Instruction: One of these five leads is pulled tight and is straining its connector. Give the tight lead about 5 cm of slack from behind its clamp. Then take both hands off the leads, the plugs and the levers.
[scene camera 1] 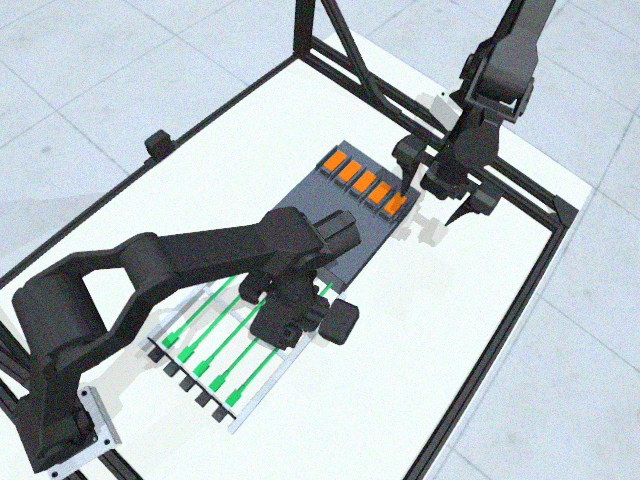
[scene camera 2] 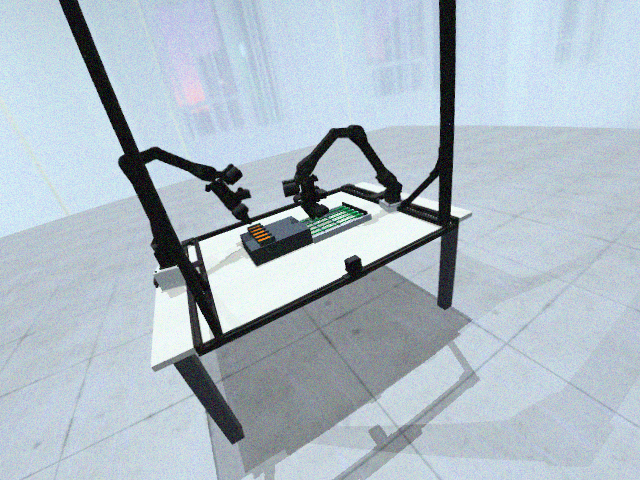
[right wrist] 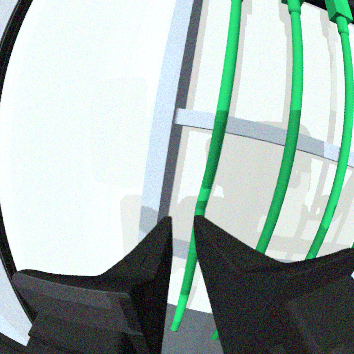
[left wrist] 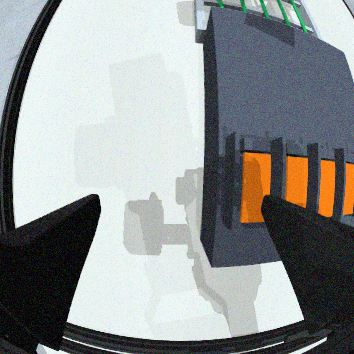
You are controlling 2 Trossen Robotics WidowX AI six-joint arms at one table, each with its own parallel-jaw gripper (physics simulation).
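Several green leads run from the dark clamp block to green plugs at a black bar; which one is tight I cannot tell. The outermost lead lies nearest the side rail. My right gripper is nearly shut, a narrow gap between its tips. That lead passes behind one fingertip and shows through the gap, not visibly pinched; scene camera 1 hides the tips. My left gripper is open and empty, one finger over the outermost orange lever; contact is unclear.
A pale side rail runs along the leads, with a cross bar under them. Four-sided black framing edges the table. A small black box sits on that framing. My right arm spans above the leads and part of the block.
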